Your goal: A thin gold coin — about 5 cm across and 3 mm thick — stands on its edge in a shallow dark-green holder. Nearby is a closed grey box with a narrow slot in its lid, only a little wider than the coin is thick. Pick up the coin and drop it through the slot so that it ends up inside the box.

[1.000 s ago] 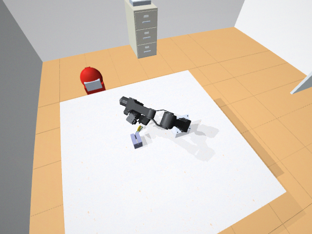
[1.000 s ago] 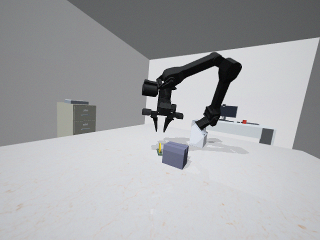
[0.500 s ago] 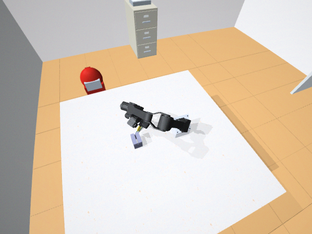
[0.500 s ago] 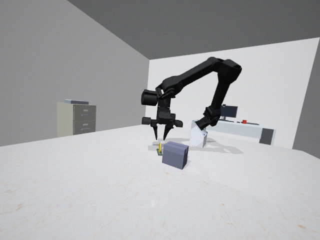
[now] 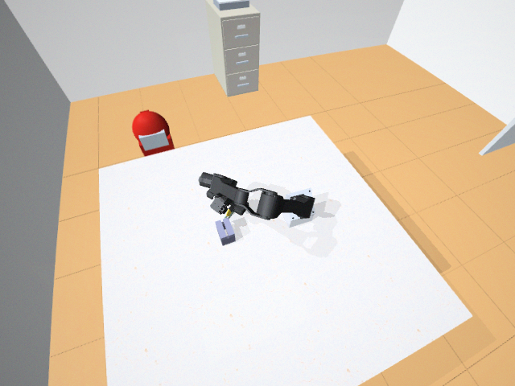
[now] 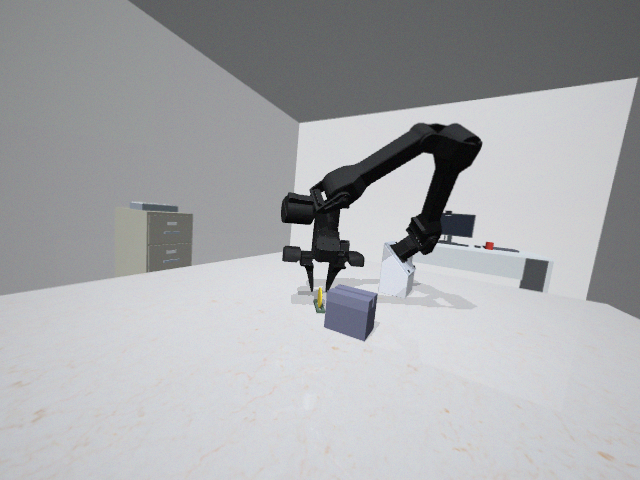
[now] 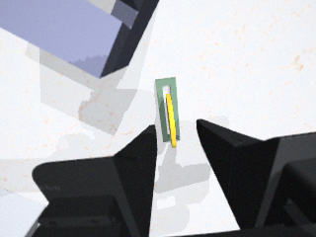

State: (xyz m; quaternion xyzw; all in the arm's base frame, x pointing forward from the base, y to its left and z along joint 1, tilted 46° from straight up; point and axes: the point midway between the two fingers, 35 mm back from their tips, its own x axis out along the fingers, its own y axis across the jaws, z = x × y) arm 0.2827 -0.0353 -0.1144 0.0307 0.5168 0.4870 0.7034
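My gripper tip is now 20 mm above the gold coin.
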